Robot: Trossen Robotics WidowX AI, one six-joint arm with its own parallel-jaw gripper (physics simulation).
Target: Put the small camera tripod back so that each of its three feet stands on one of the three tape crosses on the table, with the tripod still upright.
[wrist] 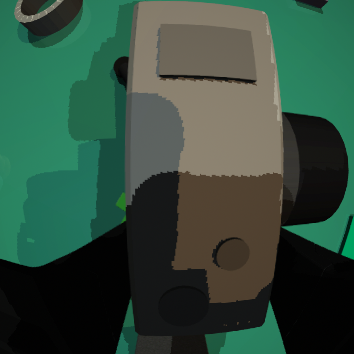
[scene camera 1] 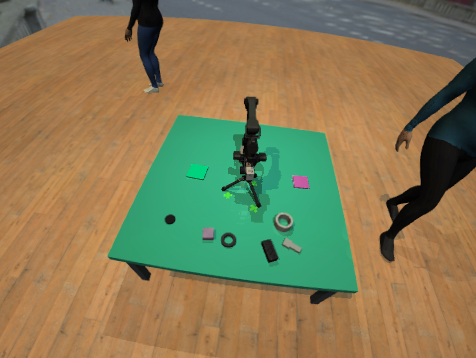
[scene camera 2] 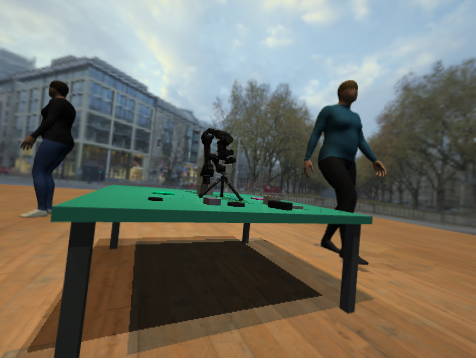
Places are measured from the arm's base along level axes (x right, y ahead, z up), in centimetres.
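Where they show: gripper, fingertip midpoint: [wrist: 199,226] [scene camera 1: 248,168] [scene camera 2: 221,171]; arm's base at its link origin: [scene camera 2: 206,184].
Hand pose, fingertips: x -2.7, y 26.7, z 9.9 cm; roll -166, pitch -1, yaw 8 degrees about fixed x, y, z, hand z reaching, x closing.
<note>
Each offset is from my fingertips to the top centre of the thing. "*": to the spot under its first point. Level surfaces: height alone.
The small tripod [scene camera 1: 254,194] [scene camera 2: 222,185] stands upright on the green table {dz -17.4 cm} [scene camera 1: 150,235], topped by a beige camera [scene camera 1: 249,172] [wrist: 220,125] with a black lens. My gripper [scene camera 1: 250,166] [wrist: 199,226] is over the tripod, its black fingers against both sides of the camera body in the wrist view. The left green tape cross {dz -17.3, dx +10.1, dy +8.8 cm} [scene camera 1: 228,195] lies beside one foot; the front cross {dz -17.3, dx -7.0, dy +15.3 cm} [scene camera 1: 254,208] lies slightly left of another foot. The back cross {* dz -6.6, dx -3.9, dy +6.0 cm} [scene camera 1: 254,183] shows near the tripod's right side, and the third foot is hidden there. Part of a cross {dz -17.3, dx -4.7, dy -4.0 cm} [wrist: 121,201] shows beside the camera.
A grey ring {dz -12.6, dx -24.8, dy +23.1 cm} [scene camera 1: 276,222] lies right of the front cross. Nearer the front edge are a black ring {dz -15.9, dx +4.2, dy +38.8 cm} [scene camera 1: 223,240], mauve block {dz -14.6, dx +15.6, dy +37.6 cm} [scene camera 1: 208,233], black box {dz -13.9, dx -18.2, dy +41.5 cm} [scene camera 1: 269,251] and grey piece {dz -15.9, dx -30.4, dy +36.2 cm} [scene camera 1: 292,245]. A black disc {dz -16.4, dx +39.2, dy +32.7 cm} [scene camera 1: 170,219], green square {* dz -16.4, dx +33.7, dy -6.0 cm} [scene camera 1: 197,171] and magenta square {* dz -16.4, dx -36.0, dy -10.8 cm} [scene camera 1: 300,182] lie farther out.
</note>
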